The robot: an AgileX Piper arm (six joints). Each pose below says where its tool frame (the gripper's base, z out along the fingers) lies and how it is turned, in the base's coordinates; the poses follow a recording.
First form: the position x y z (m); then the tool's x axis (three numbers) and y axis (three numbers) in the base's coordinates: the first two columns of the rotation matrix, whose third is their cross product.
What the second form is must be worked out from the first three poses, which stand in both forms.
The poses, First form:
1: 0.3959, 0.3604, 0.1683, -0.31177, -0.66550, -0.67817, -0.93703, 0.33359, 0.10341
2: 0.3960, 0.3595, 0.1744, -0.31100, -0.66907, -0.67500, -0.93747, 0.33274, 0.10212
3: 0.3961, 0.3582, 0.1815, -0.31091, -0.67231, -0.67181, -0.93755, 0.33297, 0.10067
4: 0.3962, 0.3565, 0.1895, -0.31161, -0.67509, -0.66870, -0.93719, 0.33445, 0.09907
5: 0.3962, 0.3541, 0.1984, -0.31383, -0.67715, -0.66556, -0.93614, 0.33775, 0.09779
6: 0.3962, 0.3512, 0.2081, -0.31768, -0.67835, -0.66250, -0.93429, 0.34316, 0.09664
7: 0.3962, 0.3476, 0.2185, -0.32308, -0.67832, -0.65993, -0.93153, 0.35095, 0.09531
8: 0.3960, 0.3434, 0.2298, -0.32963, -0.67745, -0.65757, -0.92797, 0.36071, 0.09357
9: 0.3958, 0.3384, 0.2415, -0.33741, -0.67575, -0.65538, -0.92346, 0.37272, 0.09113
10: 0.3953, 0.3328, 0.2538, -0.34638, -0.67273, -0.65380, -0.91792, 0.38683, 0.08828
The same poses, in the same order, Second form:
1: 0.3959, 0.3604, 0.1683, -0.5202, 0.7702, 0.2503, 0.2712
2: 0.3960, 0.3595, 0.1744, -0.5213, 0.7705, 0.2488, 0.2697
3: 0.3961, 0.3582, 0.1815, -0.5220, 0.7710, 0.2470, 0.2684
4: 0.3962, 0.3565, 0.1895, -0.5222, 0.7718, 0.2451, 0.2674
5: 0.3962, 0.3541, 0.1984, -0.5216, 0.7732, 0.2430, 0.2665
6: 0.3962, 0.3512, 0.2081, -0.5201, 0.7752, 0.2407, 0.2658
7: 0.3962, 0.3476, 0.2185, -0.5175, 0.7777, 0.2382, 0.2658
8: 0.3960, 0.3434, 0.2298, -0.5141, 0.7807, 0.2352, 0.2662
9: 0.3958, 0.3384, 0.2415, -0.5098, 0.7842, 0.2318, 0.2672
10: 0.3953, 0.3328, 0.2538, -0.5046, 0.7881, 0.2281, 0.2688
